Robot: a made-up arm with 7 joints. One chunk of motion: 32 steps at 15 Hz.
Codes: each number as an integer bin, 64 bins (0 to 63) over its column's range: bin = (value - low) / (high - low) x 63, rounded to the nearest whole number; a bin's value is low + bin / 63 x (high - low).
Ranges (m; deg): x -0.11..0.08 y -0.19..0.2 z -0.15..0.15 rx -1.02..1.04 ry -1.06..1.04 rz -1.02..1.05
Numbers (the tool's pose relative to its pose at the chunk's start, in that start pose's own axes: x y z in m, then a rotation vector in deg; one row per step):
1: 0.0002 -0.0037 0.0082 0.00 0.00 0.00
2: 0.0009 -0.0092 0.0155 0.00 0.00 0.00
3: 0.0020 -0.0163 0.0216 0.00 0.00 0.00
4: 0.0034 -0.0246 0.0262 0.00 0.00 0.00
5: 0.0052 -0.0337 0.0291 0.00 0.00 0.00
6: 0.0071 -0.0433 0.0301 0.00 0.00 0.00
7: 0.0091 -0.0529 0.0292 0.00 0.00 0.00
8: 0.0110 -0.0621 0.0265 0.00 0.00 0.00
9: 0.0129 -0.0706 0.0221 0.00 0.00 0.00
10: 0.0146 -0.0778 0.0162 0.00 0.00 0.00
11: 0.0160 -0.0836 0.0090 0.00 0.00 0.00
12: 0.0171 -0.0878 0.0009 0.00 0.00 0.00
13: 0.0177 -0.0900 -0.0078 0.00 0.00 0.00
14: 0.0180 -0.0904 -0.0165 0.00 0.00 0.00
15: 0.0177 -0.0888 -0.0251 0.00 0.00 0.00
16: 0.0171 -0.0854 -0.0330 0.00 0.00 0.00
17: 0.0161 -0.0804 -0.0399 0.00 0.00 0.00
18: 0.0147 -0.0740 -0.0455 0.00 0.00 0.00
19: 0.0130 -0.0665 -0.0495 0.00 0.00 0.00
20: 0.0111 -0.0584 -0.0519 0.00 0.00 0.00
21: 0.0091 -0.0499 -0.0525 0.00 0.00 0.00
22: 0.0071 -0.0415 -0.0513 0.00 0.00 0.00
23: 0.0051 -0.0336 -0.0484 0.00 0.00 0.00
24: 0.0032 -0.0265 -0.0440 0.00 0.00 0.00
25: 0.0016 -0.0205 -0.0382 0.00 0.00 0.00
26: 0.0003 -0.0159 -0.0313 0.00 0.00 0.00
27: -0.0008 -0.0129 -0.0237 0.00 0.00 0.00
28: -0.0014 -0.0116 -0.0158 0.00 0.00 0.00
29: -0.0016 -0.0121 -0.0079 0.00 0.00 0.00
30: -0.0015 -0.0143 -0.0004 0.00 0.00 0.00
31: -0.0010 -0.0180 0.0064 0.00 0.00 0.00
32: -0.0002 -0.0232 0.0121 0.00 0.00 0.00
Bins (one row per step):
1: 37 30 33 31 32 31
2: 37 29 35 31 32 31
3: 37 28 36 31 32 31
4: 38 27 37 31 32 31
5: 38 25 38 31 32 31
6: 39 24 38 31 32 31
7: 39 22 38 31 32 31
8: 40 21 37 31 32 31
9: 41 19 36 31 32 31
10: 41 18 35 31 32 31
11: 42 17 33 31 32 31
12: 42 17 32 31 32 31
13: 42 16 30 31 32 31
14: 42 16 28 31 32 31
15: 42 16 26 31 32 31
16: 42 17 25 31 32 31
17: 42 18 23 31 32 31
18: 41 19 22 31 32 31
19: 41 20 21 31 32 31
20: 40 21 21 31 32 31
21: 39 23 20 31 32 31
22: 39 24 21 31 32 31
23: 38 25 21 31 32 31
24: 38 26 22 31 32 31
25: 37 27 23 31 32 31
26: 37 28 25 31 32 31
27: 36 29 27 31 32 31
28: 36 29 28 31 32 31
29: 36 29 30 31 32 31
30: 36 28 31 31 32 31
31: 36 28 33 31 32 31
32: 36 27 34 31 32 31

